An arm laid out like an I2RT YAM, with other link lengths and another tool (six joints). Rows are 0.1 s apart.
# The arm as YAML. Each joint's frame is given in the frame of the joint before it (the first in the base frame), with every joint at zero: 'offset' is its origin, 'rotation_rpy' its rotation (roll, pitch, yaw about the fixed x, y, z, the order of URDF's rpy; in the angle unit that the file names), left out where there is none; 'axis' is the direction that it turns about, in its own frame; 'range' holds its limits. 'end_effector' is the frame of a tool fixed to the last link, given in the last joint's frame.
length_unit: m
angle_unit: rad
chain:
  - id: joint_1
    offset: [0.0, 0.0, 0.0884]
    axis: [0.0, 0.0, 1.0]
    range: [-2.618, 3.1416]
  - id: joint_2
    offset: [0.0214, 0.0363, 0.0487]
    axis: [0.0, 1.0, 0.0]
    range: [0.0, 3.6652]
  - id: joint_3
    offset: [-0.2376, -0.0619, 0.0]
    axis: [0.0, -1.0, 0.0]
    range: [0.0, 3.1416]
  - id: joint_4
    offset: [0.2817, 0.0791, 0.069]
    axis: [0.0, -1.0, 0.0]
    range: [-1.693, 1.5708]
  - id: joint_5
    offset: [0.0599, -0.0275, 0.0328]
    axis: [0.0, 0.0, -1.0]
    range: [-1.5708, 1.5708]
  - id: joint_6
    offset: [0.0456, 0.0, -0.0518]
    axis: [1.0, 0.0, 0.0]
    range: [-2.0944, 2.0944]
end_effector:
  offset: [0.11, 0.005, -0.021]
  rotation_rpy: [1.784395, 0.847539, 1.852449]
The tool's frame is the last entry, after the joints.
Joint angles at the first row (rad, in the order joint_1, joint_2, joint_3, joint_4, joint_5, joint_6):
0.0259, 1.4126, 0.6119, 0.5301, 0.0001, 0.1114
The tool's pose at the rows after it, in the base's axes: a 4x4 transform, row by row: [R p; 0 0 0 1], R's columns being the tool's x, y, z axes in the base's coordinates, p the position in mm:
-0.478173 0.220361 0.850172 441.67; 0.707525 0.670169 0.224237 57.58; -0.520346 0.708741 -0.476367 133.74; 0 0 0 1
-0.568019 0.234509 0.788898 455.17; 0.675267 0.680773 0.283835 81.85; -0.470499 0.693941 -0.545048 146.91; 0 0 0 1
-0.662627 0.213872 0.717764 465.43; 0.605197 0.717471 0.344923 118.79; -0.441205 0.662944 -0.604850 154.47; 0 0 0 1
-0.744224 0.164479 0.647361 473.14; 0.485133 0.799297 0.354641 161.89; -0.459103 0.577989 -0.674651 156.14; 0 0 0 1
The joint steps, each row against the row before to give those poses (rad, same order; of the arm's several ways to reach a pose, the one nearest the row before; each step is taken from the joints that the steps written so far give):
0.0064, 0.0515, 0.1733, -0.2336, -0.0605, 0.0300
0.0423, 0.0707, 0.1714, -0.1862, -0.0284, -0.0001
0.0718, 0.0930, 0.1665, -0.1481, -0.0160, -0.0248
0.1000, 0.1157, 0.1786, -0.1390, 0.0418, -0.0770

